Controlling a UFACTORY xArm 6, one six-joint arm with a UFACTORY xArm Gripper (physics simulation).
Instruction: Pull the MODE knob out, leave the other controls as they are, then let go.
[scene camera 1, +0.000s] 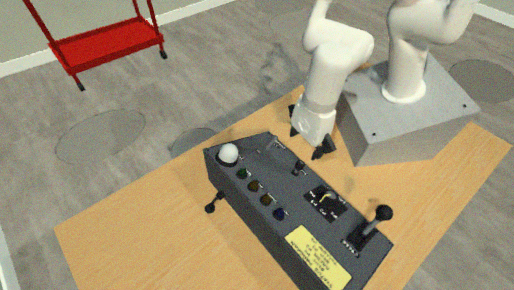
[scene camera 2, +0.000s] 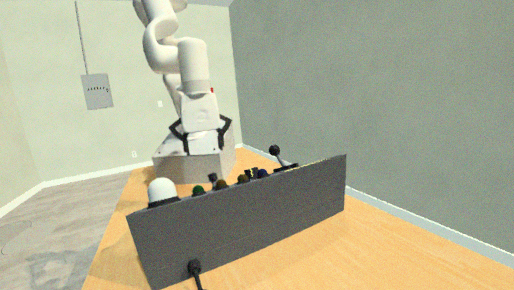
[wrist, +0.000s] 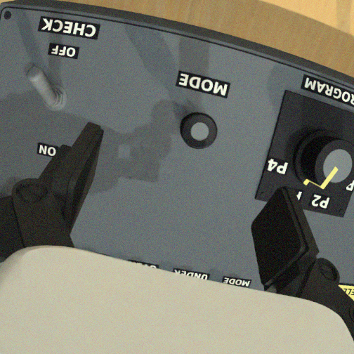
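Where they show: gripper, fingertip midpoint: (scene camera 1: 304, 145) (scene camera 2: 204, 151); arm's base, link origin: (scene camera 1: 402, 89) (scene camera 2: 195, 133).
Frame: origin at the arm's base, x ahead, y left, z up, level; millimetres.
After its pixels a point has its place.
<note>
The MODE knob (scene camera 1: 298, 166) {z -69, x 423, y -132 mm} (scene camera 2: 213, 177) {z -71, x 425, y -135 mm} (wrist: 199, 130) is a small round black knob with a grey centre, standing on the dark grey control panel (scene camera 1: 260, 160) {z -80, x 467, y -234 mm} (scene camera 2: 240, 220) {z -102, x 610, y -178 mm} (wrist: 195, 215). My gripper (scene camera 1: 304, 145) {z 1, x 401, y -138 mm} (scene camera 2: 204, 151) {z 1, x 401, y -138 mm} (wrist: 186, 180) is open and empty, above the panel's robot side. In the wrist view the knob lies between the lines of the two fingers, slightly beyond their tips, and neither finger touches it. The CHECK toggle (scene camera 1: 271, 142) {z -84, x 388, y -248 mm} (wrist: 46, 87) leans toward OFF. The PROGRAM dial (scene camera 1: 328, 196) {z -72, x 454, y -19 mm} (wrist: 337, 161) is right of the knob in the wrist view.
A CYCLE lever with a black ball (scene camera 1: 384, 212) {z -35, x 432, y 111 mm} (scene camera 2: 274, 149) {z -44, x 434, y 101 mm} rises at one panel end, a white dome lamp (scene camera 1: 228, 153) {z 0, x 547, y -285 mm} (scene camera 2: 162, 190) {z -8, x 557, y -297 mm} at the other. Coloured lamps line the panel. A black-ended side lever (scene camera 1: 210, 208) {z -192, x 636, y -291 mm} (scene camera 2: 194, 266) {z -152, x 604, y -285 mm} sticks out. A red cart (scene camera 1: 107, 45) stands beyond the table.
</note>
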